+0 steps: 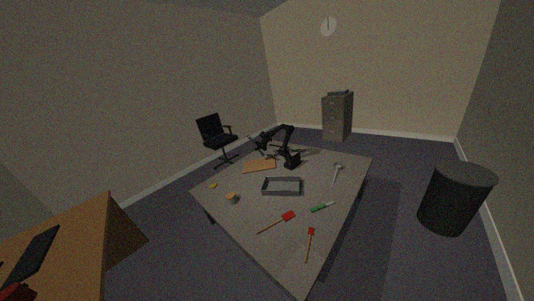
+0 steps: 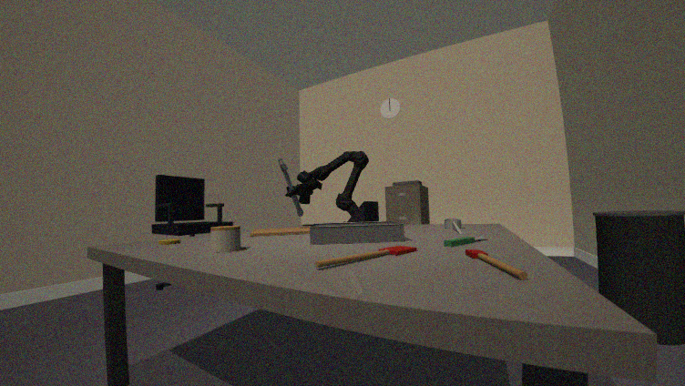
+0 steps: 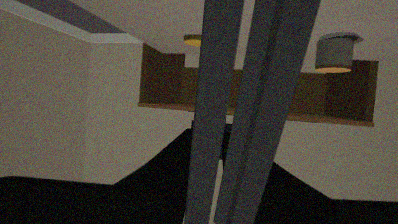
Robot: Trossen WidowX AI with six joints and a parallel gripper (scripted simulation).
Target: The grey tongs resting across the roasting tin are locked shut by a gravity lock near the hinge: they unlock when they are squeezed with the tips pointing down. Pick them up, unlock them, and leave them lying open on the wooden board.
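My gripper tip is 10 mm past the wooden board, 10 mm to the right of it and 180 mm above it. The rest, counted from my gripper tip: yellow disc (510 mm ahead, 100 mm to the right, 180 mm below); roasting tin (120 mm ahead, 470 mm to the left, 160 mm below); green-handled tool (90 mm ahead, 840 mm to the left, 180 mm below).
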